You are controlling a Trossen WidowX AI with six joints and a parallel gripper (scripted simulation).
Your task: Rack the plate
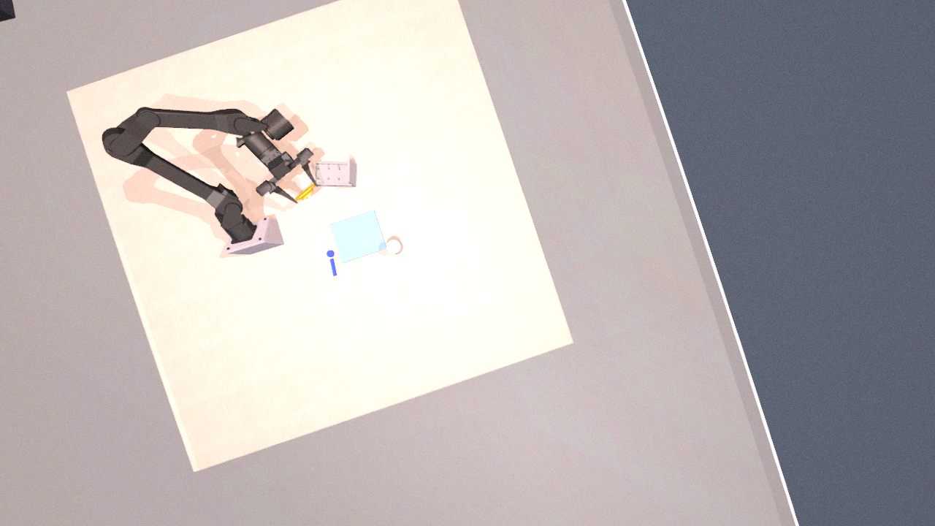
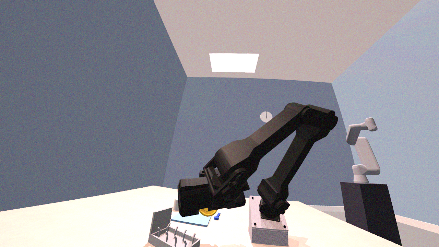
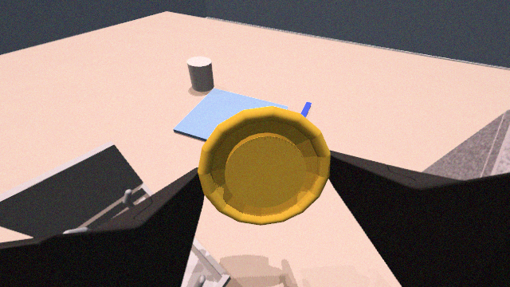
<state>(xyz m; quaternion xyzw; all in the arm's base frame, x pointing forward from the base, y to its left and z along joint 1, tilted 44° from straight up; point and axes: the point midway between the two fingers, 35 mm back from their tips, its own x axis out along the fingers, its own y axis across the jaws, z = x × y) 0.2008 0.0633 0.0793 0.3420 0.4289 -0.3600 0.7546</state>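
Now: gripper tip 80 mm above the grey dish rack, 70 mm to the right of it and 70 mm short of it. From my gripper tip the other things lie so: light blue mat 140 mm to the right, 100 mm below, 100 mm ahead; then blue spoon 200 mm to the right, 100 mm below; then yellow plate 10 mm to the left.
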